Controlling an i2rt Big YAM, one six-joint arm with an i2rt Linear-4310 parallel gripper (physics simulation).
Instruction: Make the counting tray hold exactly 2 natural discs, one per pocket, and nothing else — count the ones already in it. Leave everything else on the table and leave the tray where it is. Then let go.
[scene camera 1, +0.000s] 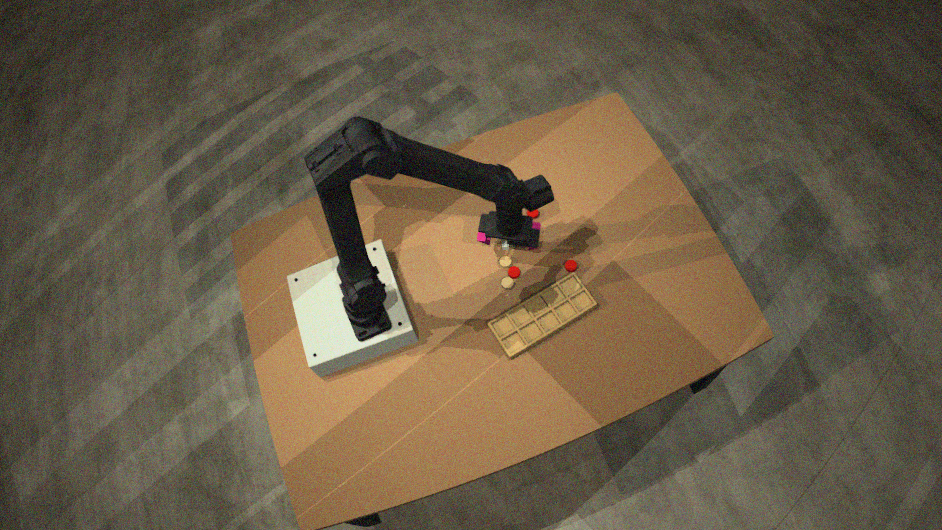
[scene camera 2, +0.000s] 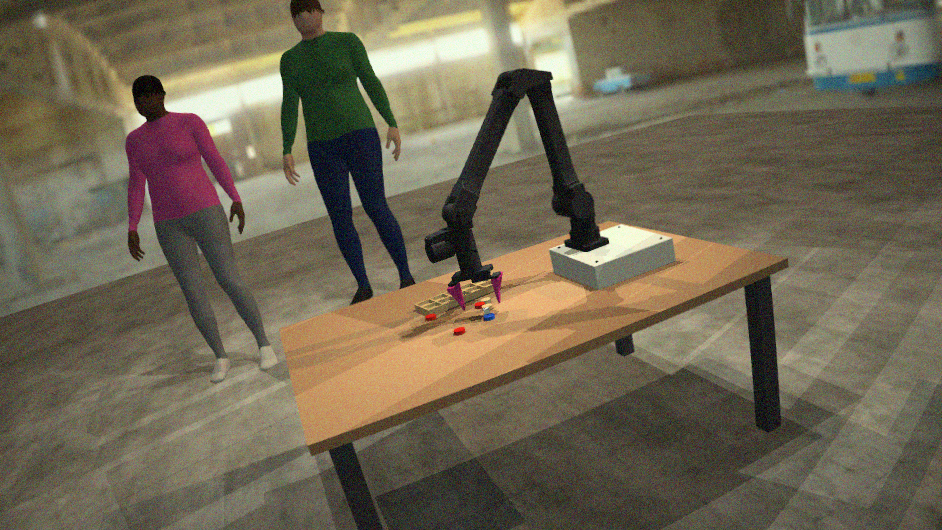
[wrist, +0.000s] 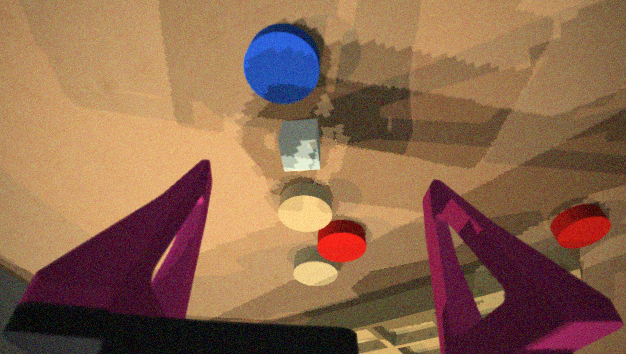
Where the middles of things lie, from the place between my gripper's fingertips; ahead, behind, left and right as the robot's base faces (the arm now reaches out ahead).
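Small pale cube (wrist: 299, 142): 10 mm to the left of my hand, 10 mm behind it and 10 mm below it. Blue disc (wrist: 282, 63): 20 mm below my hand and 50 mm to the left of it. Counting tray (scene camera 1: 520, 328): 200 mm to the right of my hand, 10 mm behind it, 10 mm below it. Going by their middles, the counting tray is the farthest from my hand of the things named here.
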